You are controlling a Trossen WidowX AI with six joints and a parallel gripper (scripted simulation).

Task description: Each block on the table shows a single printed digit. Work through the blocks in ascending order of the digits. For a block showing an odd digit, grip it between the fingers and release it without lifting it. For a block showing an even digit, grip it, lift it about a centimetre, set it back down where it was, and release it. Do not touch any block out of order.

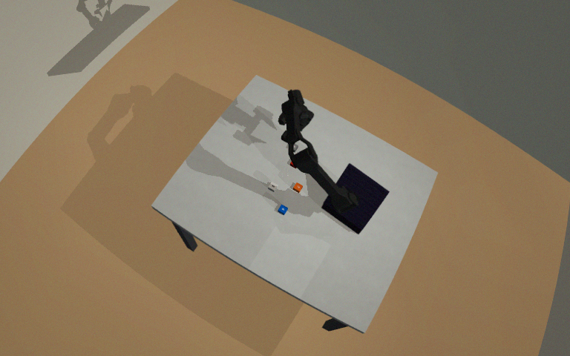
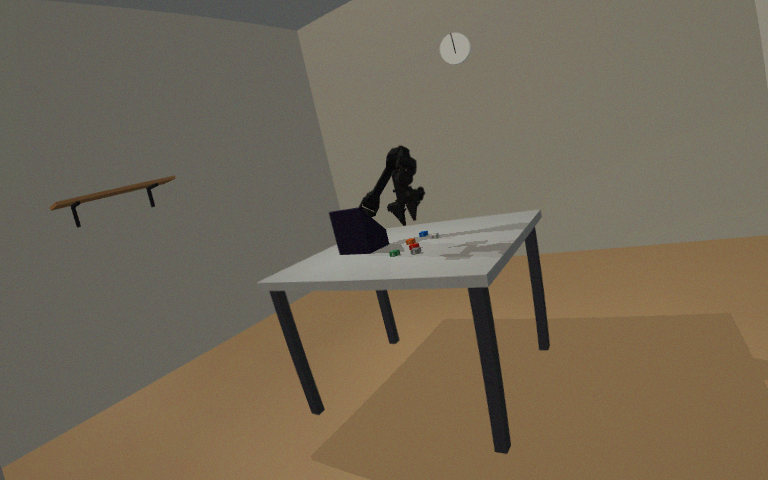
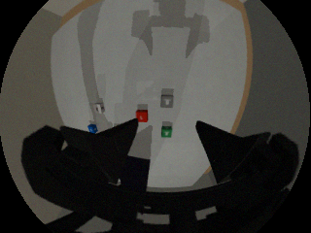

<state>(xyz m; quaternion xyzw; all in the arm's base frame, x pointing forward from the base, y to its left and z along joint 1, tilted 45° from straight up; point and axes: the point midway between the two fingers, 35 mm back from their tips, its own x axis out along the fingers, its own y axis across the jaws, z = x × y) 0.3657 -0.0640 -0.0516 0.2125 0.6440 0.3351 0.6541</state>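
Right now the red block is 50 mm behind my gripper tip, 50 mm to the left of it and 120 mm below it. Also, from my gripper tip: green block 90 mm behind, 30 mm to the right, 120 mm below; then grey block 10 mm ahead, 10 mm to the right, 120 mm below; then orange block 140 mm behind, 140 mm to the left, 120 mm below.
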